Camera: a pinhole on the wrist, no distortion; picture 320 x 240 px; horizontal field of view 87.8 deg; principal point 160.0 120.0 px. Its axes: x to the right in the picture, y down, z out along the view. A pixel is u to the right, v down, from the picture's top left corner.
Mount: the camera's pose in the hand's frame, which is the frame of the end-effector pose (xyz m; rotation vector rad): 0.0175 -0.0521 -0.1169 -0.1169 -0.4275 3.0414
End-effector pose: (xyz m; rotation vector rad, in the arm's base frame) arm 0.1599 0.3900 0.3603 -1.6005 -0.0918 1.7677
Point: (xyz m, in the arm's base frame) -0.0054 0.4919 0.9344
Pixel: 288 163
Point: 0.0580 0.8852 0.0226
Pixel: outside the picture
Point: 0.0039 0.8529 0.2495
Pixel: 17 125
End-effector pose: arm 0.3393 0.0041 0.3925 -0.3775 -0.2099 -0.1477
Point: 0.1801 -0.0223 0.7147
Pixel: 181 118
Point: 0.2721 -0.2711 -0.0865
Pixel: behind the camera
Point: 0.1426 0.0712 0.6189
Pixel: 220 78
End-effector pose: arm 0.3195 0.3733 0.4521 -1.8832 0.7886 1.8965
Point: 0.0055 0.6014 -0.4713
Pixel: outside the picture
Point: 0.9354 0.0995 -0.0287
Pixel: behind the camera
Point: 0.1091 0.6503 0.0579
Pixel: 17 97
